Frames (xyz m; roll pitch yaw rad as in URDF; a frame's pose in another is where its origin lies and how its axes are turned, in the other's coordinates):
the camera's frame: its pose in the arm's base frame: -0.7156 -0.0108 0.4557 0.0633 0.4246 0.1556
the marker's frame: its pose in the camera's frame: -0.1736 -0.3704 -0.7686 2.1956 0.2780 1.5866
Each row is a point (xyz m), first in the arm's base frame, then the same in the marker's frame.
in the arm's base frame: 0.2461 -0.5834 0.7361
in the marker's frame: -0.6959 1.5293 -0.0697
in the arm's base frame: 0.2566 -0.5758 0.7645
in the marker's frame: -0.6966 1.5540 -0.0888
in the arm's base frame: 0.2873 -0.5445 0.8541
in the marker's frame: -0.6915 1.6322 -0.1505
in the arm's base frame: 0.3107 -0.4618 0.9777
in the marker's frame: -0.6421 1.7369 -0.2468
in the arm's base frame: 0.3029 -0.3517 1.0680
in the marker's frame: -0.5526 1.8085 -0.3315
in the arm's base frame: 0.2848 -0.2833 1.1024
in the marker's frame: -0.4895 1.8317 -0.3725
